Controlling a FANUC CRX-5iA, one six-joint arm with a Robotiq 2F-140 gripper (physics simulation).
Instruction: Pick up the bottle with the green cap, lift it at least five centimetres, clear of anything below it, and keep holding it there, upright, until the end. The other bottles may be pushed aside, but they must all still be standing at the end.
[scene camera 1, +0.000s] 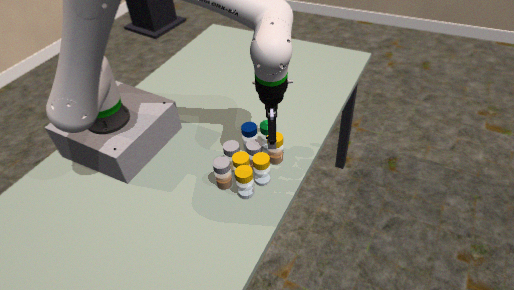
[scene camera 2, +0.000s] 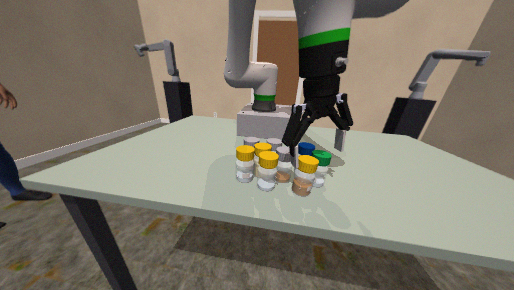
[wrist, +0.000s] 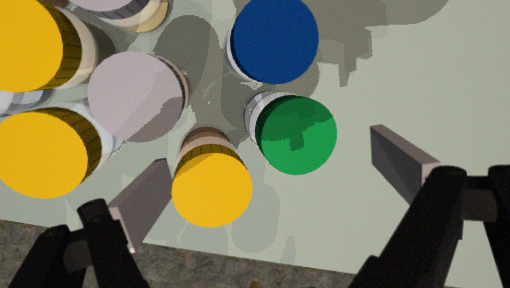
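The green-capped bottle stands upright on the table. My gripper is open and empty, pointing down, with its fingertips near cap height. In the wrist view, the green cap and the nearest yellow-capped bottle both lie across the span between the fingers. The left finger is close to that yellow cap; the right finger is well clear of the green cap. The blue-capped bottle stands close to the green one.
A grey-capped bottle stands left of the green one in the wrist view. Several other yellow- and grey-capped bottles stand upright beyond it. The table's edge runs near the group. The robot base sits behind.
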